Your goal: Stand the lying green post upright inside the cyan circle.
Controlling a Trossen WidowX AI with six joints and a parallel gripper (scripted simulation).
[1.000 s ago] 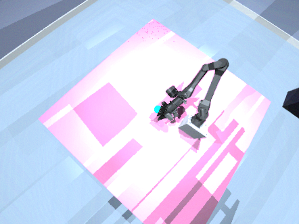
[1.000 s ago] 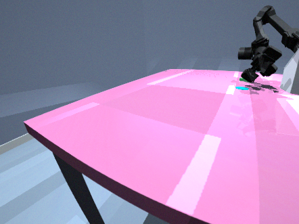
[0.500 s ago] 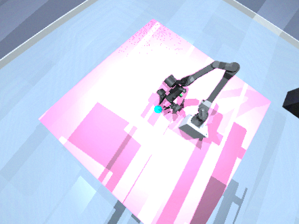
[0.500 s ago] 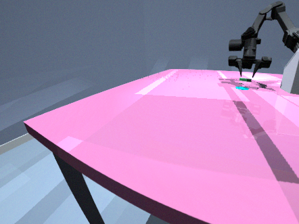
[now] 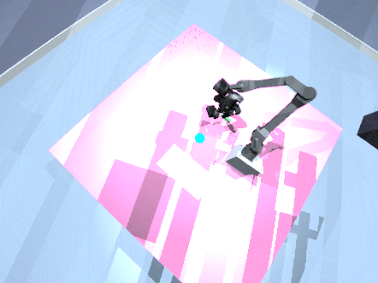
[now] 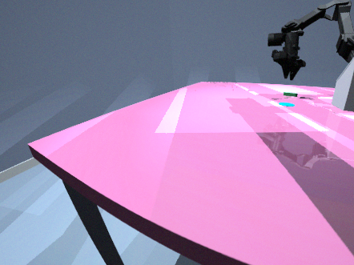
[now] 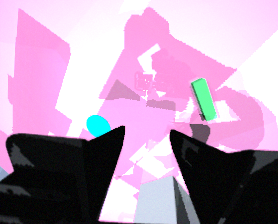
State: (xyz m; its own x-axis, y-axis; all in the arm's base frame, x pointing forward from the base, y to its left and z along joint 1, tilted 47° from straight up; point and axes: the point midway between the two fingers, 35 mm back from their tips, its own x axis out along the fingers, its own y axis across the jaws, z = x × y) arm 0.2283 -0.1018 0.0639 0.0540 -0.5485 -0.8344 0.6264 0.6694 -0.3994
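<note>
Now: the green post 3 cm behind my gripper tip, 7 cm to the right of it and 8 cm below it. From my gripper tip the other things lie so: cyan circle: 2 cm ahead, 13 cm to the left, 9 cm below.
</note>
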